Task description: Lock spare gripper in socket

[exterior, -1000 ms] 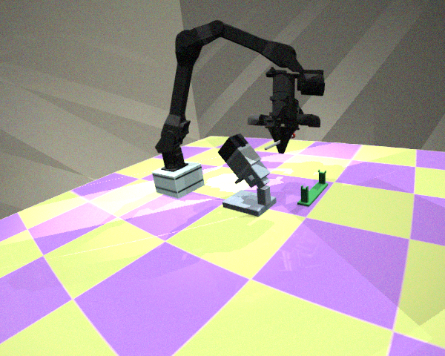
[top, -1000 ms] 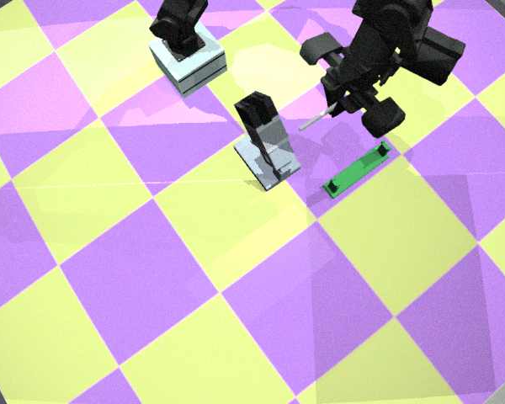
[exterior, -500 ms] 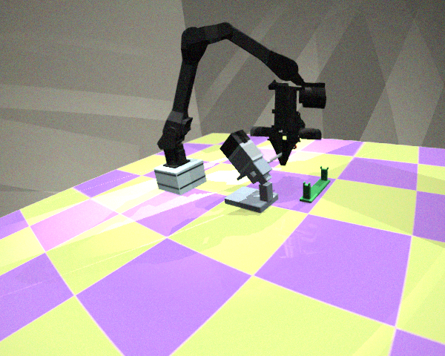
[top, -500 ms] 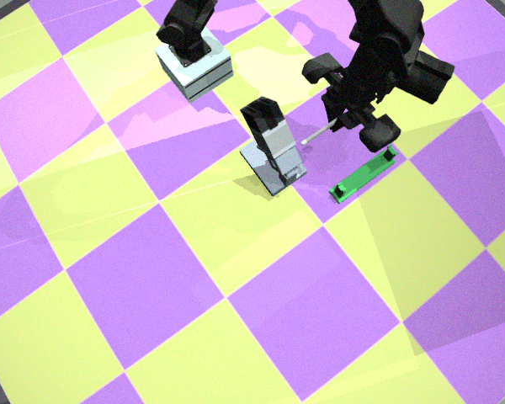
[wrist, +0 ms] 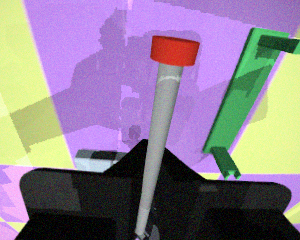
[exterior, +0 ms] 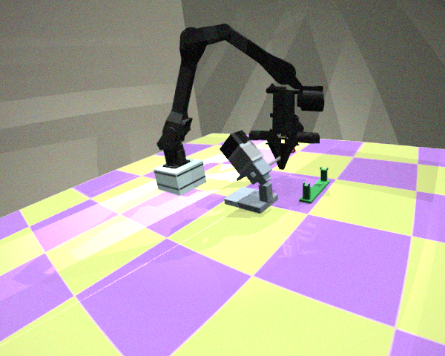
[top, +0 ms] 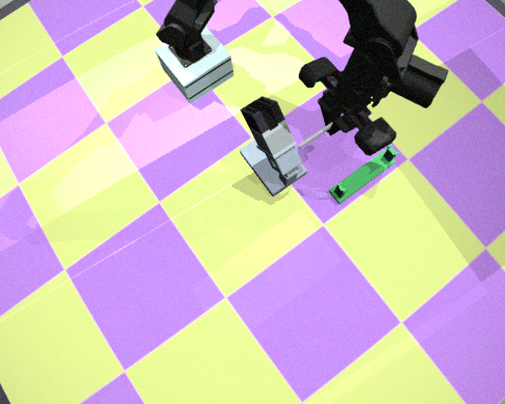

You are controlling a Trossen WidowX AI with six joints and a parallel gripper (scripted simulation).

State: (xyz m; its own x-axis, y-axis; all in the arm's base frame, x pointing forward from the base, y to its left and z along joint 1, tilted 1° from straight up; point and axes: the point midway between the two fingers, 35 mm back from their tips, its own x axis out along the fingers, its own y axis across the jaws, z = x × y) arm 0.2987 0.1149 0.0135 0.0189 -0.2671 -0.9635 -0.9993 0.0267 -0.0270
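The grey mount is 10 mm behind my gripper tip and 100 mm to the right of it. Also, from my gripper tip: spare gripper (40 mm behind, 110 mm to the right, 60 mm above); then green rack (90 mm ahead, 10 mm to the left, 30 mm below).
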